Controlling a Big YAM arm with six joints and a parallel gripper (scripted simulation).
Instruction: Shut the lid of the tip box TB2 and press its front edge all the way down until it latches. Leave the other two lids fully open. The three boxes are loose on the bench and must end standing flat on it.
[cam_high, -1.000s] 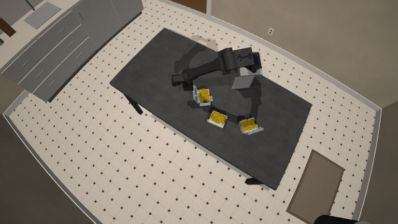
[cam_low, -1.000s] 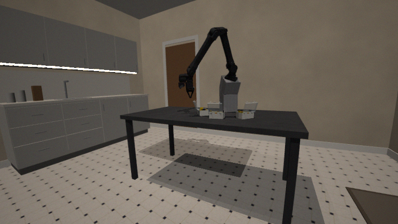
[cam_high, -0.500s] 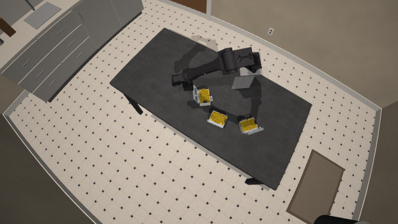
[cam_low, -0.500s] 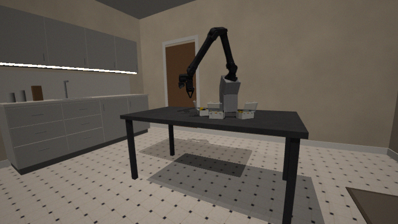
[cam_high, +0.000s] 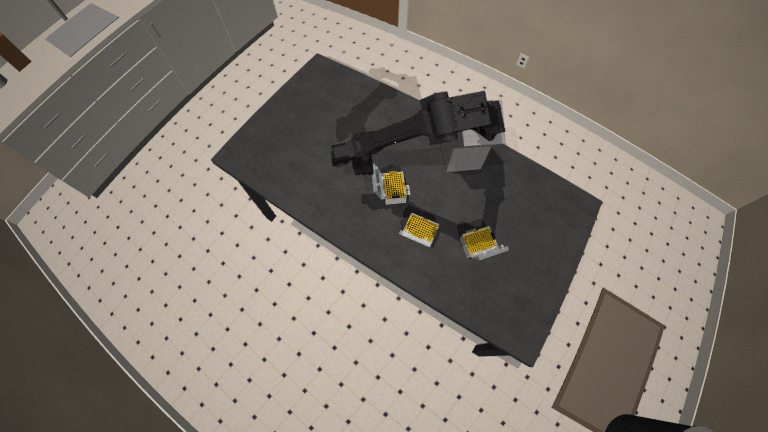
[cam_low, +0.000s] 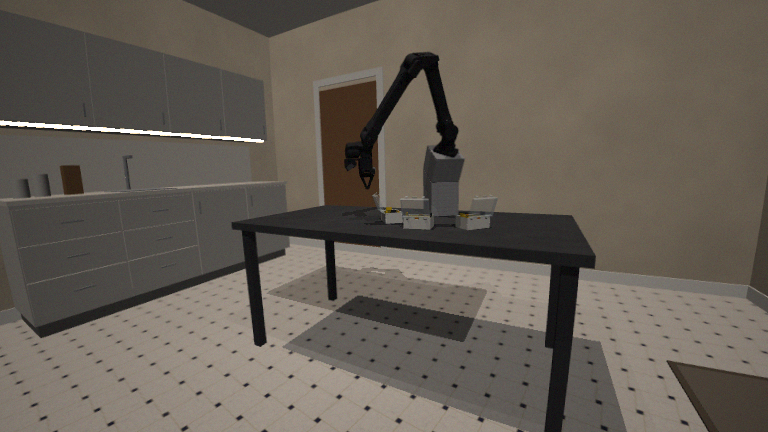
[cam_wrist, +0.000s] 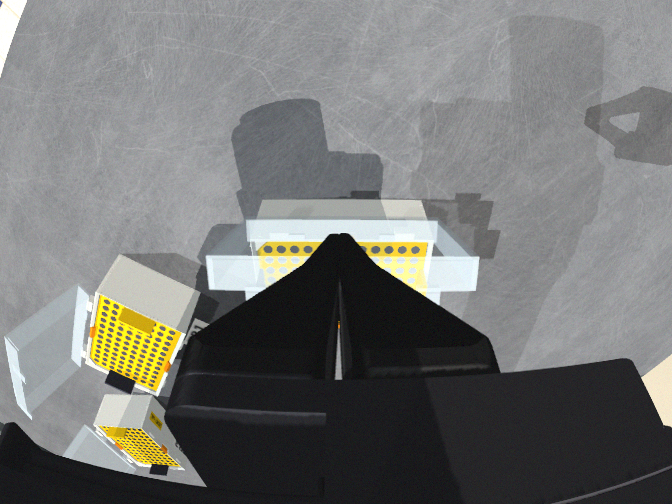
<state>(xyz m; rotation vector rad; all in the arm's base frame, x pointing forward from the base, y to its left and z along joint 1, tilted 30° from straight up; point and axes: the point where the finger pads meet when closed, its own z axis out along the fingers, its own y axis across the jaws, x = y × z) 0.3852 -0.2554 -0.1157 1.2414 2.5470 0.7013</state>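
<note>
My hand is 8 cm above the lid, 4 cm to the right of it and 4 cm past it. Round my hand: tip box 51 cm to the left, 11 cm below, 8 cm behind.
</note>
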